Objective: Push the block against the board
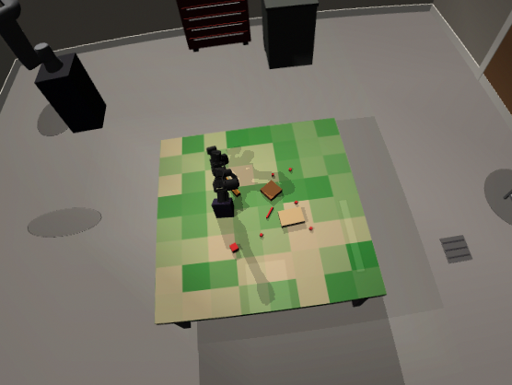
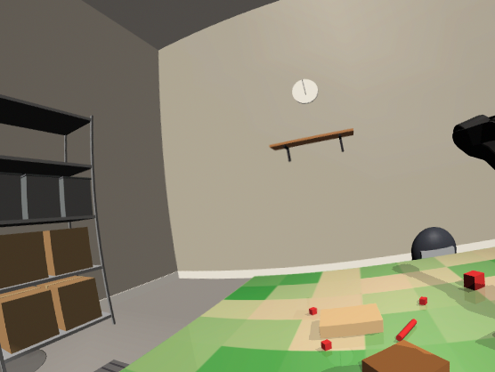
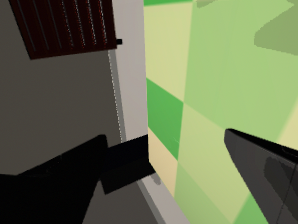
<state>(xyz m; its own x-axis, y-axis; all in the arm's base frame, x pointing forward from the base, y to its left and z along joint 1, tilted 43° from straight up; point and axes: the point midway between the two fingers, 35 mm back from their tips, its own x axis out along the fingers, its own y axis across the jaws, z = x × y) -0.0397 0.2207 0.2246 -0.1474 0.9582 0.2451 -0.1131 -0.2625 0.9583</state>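
Now: gripper tip 350 mm short of the brown square block, 260 mm to the left of it and 120 mm above it. Round my gripper tip: red cube: 70 mm ahead, 610 mm to the right, 110 mm below; flat tan slab: 440 mm ahead, 460 mm to the right, 120 mm below; thin red stick: 310 mm ahead, 410 mm to the right, 130 mm below.
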